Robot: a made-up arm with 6 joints.
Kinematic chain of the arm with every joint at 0, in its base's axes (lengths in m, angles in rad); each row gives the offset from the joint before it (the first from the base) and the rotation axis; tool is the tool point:
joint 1: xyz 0 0 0.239 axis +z
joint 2: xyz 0 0.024 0 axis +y
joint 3: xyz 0 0 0.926 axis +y
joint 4: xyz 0 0 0.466 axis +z
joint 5: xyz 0 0 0 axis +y
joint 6: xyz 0 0 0.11 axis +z
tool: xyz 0 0 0
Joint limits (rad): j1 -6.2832..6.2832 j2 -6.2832..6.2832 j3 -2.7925..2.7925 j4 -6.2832..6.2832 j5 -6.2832..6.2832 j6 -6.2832..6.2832
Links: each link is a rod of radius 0.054 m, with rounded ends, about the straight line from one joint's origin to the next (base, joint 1, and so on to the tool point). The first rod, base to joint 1, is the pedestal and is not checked.
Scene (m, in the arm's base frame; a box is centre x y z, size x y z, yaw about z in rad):
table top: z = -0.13
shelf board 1: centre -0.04 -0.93 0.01 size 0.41 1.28 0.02 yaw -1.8
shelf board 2: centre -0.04 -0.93 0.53 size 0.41 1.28 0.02 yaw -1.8
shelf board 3: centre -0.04 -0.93 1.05 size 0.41 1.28 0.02 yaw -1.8
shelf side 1: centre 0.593 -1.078 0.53 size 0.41 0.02 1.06 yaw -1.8
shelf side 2: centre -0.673 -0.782 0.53 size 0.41 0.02 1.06 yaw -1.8
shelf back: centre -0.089 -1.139 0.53 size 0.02 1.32 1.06 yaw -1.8
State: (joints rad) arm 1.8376 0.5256 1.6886 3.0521 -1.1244 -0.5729
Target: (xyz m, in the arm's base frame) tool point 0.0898 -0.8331 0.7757
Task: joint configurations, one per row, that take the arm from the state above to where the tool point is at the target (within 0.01 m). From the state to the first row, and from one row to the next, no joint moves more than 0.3 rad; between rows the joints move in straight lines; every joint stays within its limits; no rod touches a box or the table.
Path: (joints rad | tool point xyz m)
1: 2.1150 0.4997 1.7094 3.0834 -1.1326 -0.5729 | -0.4278 0.6717 0.6664
2: 2.3923 0.4738 1.7302 3.1147 -1.1408 -0.5729 | -0.5827 0.5129 0.6795
3: 2.6697 0.4479 1.7510 3.1460 -1.1490 -0.5729 | -0.6841 0.3217 0.6922
4: 2.9470 0.4220 1.7718 3.1773 -1.1571 -0.5729 | -0.7264 0.1150 0.7043
5: 3.2244 0.3961 1.7926 3.2086 -1.1653 -0.5729 | -0.7091 -0.0897 0.7160
6: 3.5017 0.3702 1.8135 3.2400 -1.1735 -0.5729 | -0.6365 -0.2760 0.7272
7: 3.7791 0.3443 1.8343 3.2713 -1.1817 -0.5729 | -0.5177 -0.4297 0.7379
8: 4.0564 0.3185 1.8551 3.3026 -1.1899 -0.5729 | -0.3647 -0.5400 0.7480
9: 4.3338 0.2926 1.8759 3.3339 -1.1981 -0.5729 | -0.1919 -0.6004 0.7577
10: 4.6111 0.2667 1.8967 3.3652 -1.2062 -0.5729 | -0.0148 -0.6088 0.7670
11: 4.8885 0.2408 1.9175 3.3965 -1.2144 -0.5729 | 0.1518 -0.5675 0.7757
12: 4.8246 0.3481 1.7241 3.3976 -1.1781 -0.5729 | 0.1294 -0.7041 0.7790
13: 4.7607 0.4553 1.5307 3.3987 -1.1418 -0.5729 | 0.0898 -0.8331 0.7757

